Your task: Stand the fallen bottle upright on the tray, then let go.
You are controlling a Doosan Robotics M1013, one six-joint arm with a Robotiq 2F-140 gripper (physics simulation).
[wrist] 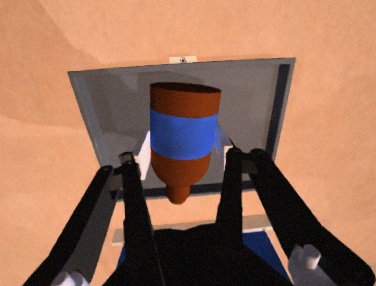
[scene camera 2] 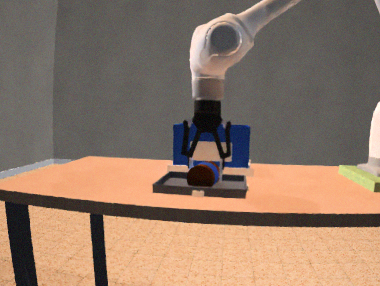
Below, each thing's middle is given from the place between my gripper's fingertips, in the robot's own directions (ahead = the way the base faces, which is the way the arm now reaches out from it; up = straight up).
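The blue panel [wrist: 272,255] is 7 cm above my hand, and it's 21 cm to the right of my hand too.
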